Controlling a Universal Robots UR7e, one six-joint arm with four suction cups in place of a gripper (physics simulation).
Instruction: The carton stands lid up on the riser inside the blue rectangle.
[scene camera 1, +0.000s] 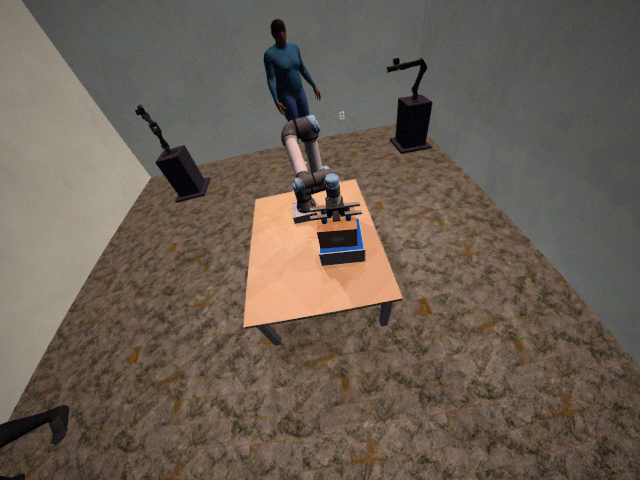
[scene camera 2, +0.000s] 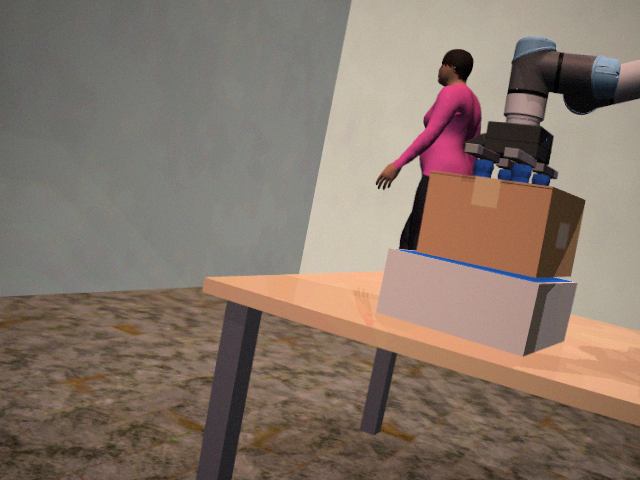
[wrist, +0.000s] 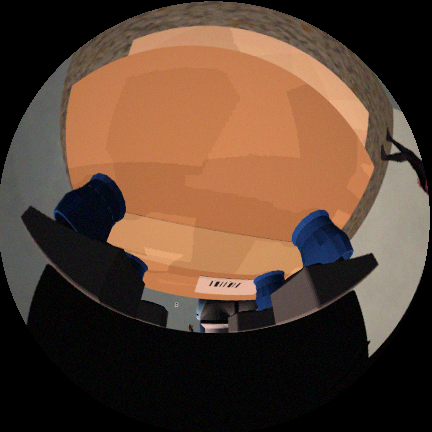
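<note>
The brown carton (scene camera 1: 336, 237) (scene camera 2: 490, 232) (wrist: 169, 238) stands lid up on the grey riser (scene camera 1: 342, 256) (scene camera 2: 454, 299), with its base on the blue rectangle (scene camera 1: 341, 250) (scene camera 2: 465, 264). A taped seam runs across the lid. My suction gripper (scene camera 1: 335, 210) (scene camera 2: 511, 172) (wrist: 209, 261) sits on top of the carton, and its blue cups press on the lid near the arm's end. The riser stands on the right side of the wooden table (scene camera 1: 289, 278) (scene camera 2: 310, 294), close to the arm's base.
A person in blue (scene camera 1: 287, 71) stands behind the table. A person in pink (scene camera 2: 447, 129) stands beyond the carton. Two dark pedestals (scene camera 1: 180, 170) (scene camera 1: 412, 121) with small arms stand at the back corners.
</note>
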